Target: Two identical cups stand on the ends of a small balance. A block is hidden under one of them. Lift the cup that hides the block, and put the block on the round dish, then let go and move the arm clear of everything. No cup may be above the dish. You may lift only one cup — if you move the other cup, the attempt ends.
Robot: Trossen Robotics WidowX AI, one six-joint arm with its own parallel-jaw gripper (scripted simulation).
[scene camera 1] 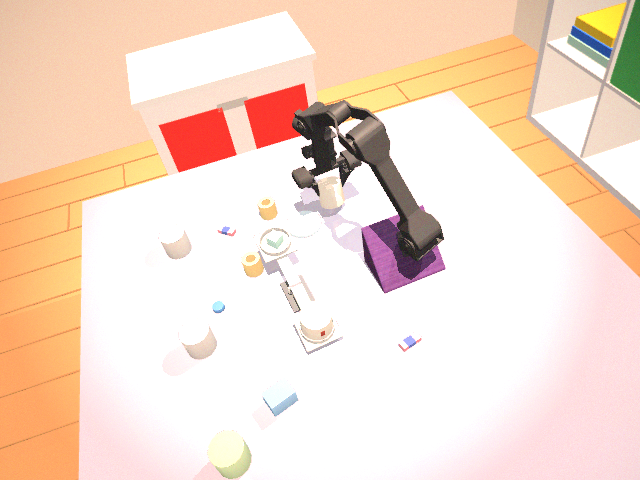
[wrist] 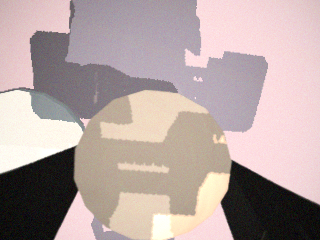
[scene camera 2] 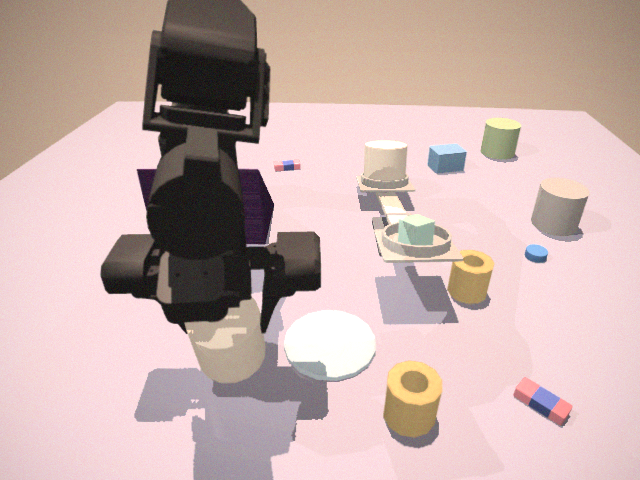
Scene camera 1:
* my gripper
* balance
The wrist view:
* my gripper
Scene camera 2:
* my gripper
